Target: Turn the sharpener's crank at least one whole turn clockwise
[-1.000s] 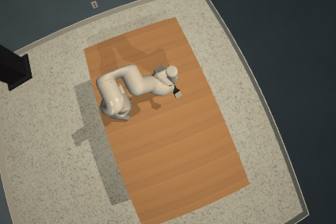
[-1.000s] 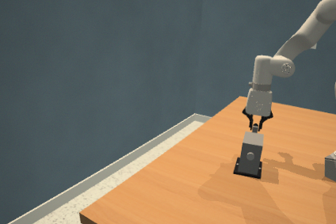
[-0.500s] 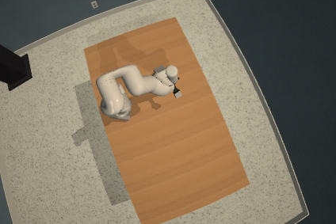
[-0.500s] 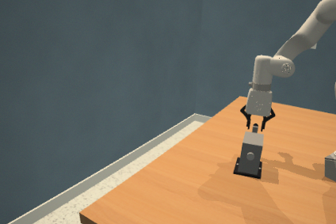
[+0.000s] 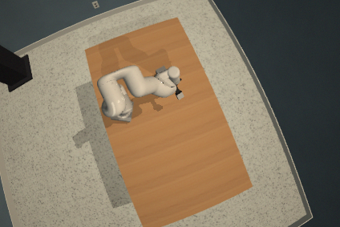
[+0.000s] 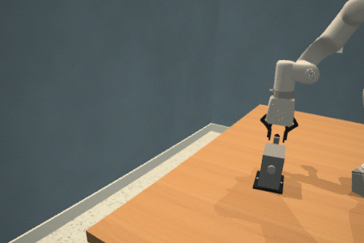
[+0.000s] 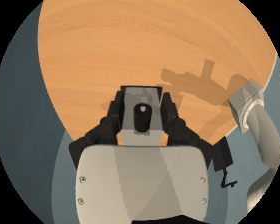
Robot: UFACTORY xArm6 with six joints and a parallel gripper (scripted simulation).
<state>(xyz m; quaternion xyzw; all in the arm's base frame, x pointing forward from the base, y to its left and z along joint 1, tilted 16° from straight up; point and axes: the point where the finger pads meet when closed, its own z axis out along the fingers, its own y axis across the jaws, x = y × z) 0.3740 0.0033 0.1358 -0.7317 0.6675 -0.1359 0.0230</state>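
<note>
Now: hand 20 mm to the right of the dark crank knob.
</note>
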